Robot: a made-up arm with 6 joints.
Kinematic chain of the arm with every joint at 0, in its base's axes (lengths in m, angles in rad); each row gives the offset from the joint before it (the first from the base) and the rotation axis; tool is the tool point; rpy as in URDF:
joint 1: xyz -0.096 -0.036 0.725 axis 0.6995 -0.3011 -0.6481
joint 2: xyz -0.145 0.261 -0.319 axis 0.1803 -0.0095 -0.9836
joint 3: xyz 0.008 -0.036 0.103 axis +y
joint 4: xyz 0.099 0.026 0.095 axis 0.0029 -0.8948 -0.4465
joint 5: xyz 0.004 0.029 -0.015 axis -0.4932 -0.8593 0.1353
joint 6: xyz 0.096 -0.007 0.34 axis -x
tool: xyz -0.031 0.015 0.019 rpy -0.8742 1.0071 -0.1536
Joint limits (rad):
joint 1: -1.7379..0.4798
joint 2: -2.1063..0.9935
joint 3: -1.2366..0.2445
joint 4: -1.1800..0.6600
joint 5: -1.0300..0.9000
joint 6: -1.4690..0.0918
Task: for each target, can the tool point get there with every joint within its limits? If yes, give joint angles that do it. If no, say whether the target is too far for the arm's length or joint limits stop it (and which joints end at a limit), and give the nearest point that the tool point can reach.
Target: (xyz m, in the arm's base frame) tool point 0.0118 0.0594 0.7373
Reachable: yes | joints -1.2132 0.6215 0.0275 -0.2221 -0.4766 -1.1191
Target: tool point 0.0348 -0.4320 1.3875
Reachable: no: joint limits stop it (at a limit: joint 1, joint 3, joint 5) | nearest point -0.1933 -0.3082 1.0308 | short by 0.441 m
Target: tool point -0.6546 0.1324 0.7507
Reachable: yes | joints -0.9590 0.4167 -0.7777 -0.1990 0.6733 -1.3438
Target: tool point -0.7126 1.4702 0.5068
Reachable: no: too far | nearest point -0.3902 0.7529 0.5762 | short by 0.789 m
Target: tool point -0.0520 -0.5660 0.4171
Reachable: no: joint limits stop it (at a limit: joint 2, joint 3, joint 4, joint 5) | nearest point -0.0174 -0.4062 0.4764 | short by 0.174 m
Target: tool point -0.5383 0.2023 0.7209
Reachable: yes | joints -1.4438 -1.1007 -0.3822 -0.0688 -0.1957 -0.9944
